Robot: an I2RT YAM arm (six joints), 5 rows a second.
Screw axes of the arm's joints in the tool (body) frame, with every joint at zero. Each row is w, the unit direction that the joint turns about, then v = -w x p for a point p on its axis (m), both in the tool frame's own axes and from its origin. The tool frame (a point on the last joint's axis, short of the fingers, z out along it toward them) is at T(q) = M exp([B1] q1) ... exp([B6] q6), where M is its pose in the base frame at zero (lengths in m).
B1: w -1 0 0 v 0 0.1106 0
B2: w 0 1 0 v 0.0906 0 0.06
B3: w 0 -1 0 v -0.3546 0 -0.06
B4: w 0 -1 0 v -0.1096 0 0
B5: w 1 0 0 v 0 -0.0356 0
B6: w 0 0 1 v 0 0 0
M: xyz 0.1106 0 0.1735 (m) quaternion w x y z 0.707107 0 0.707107 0
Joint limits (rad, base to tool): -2.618..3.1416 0..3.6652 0..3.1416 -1.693..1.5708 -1.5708..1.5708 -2.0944..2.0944
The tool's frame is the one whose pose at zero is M.
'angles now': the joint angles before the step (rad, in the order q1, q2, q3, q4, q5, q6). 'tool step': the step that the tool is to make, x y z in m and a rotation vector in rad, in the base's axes. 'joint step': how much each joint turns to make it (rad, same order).
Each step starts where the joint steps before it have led.
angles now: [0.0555 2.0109 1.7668 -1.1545 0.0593 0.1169]
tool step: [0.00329 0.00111 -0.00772 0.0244 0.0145 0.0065]
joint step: [0.0000 0.0203 0.0000 0.0073 -0.0259 -0.0023]
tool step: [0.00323 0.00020 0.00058 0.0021 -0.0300 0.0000]
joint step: [0.0000 0.0000 0.0000 0.0300 -0.0004 0.0001]
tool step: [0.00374 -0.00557 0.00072 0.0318 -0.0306 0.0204]
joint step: [-0.0172 0.0000 0.0000 0.0325 -0.0374 -0.0306]
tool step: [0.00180 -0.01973 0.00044 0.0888 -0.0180 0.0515]
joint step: [-0.0572 0.0003 0.0000 0.0141 -0.1110 -0.0858]
